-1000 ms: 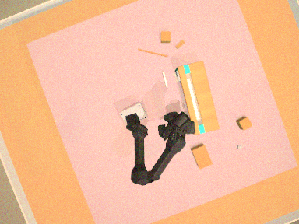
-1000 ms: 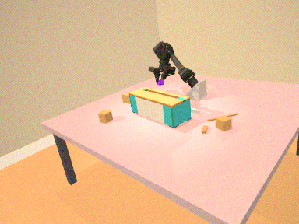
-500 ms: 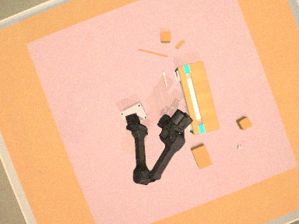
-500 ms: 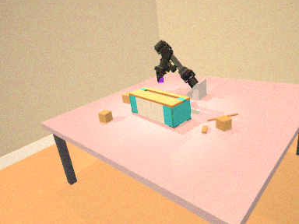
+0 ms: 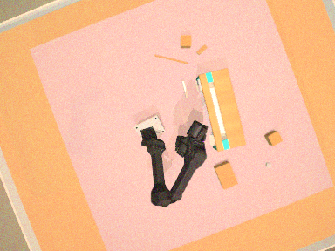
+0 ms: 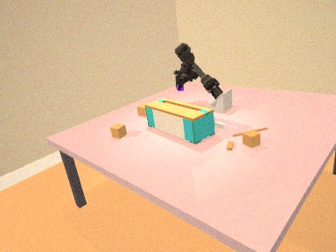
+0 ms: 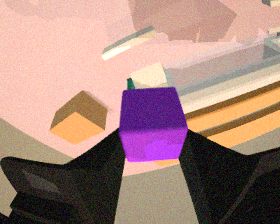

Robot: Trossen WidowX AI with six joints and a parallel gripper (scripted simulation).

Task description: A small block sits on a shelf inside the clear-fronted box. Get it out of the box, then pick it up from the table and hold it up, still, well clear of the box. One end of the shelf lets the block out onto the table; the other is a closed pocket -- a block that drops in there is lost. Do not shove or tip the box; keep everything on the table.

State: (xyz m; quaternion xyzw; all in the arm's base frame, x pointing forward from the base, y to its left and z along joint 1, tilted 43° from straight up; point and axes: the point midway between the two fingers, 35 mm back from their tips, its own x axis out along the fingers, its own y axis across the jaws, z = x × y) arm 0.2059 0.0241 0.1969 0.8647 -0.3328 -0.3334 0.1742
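The purple block lies 10 mm behind my gripper tip, 10 mm to the left of it and 10 mm above it. Round my gripper tip: chip 150 mm ahead, 460 mm to the left, 160 mm below; then thin stick 20 mm behind, 460 mm to the left, 170 mm below.
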